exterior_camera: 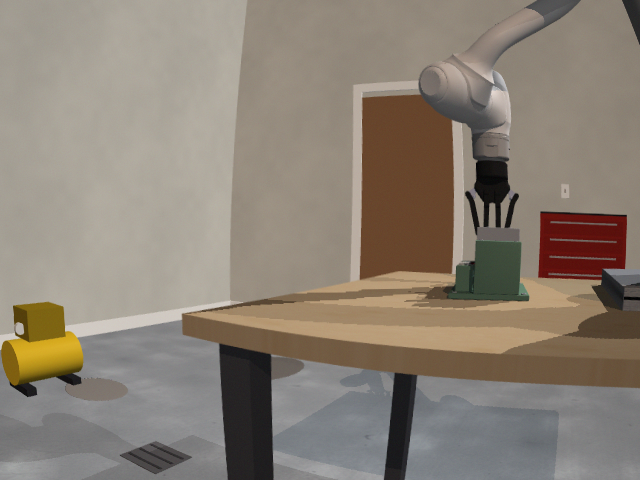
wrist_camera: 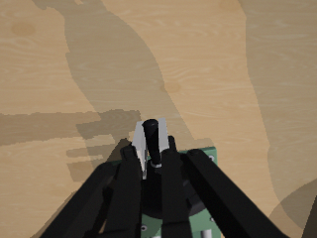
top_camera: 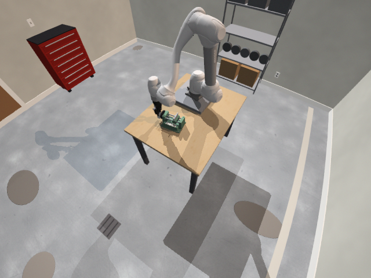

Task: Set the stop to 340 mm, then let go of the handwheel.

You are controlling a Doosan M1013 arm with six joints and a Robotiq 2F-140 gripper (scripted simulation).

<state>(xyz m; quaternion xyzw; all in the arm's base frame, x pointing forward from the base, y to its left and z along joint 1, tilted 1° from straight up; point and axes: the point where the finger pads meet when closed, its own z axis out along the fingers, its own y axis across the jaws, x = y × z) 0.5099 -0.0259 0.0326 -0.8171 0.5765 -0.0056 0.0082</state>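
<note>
The grey stop block is 160 mm to the left of my hand, 60 mm behind it and 20 mm above it. From my hand the other things lie so: black handwheel handle (20 mm below, 10 mm to the left).
</note>
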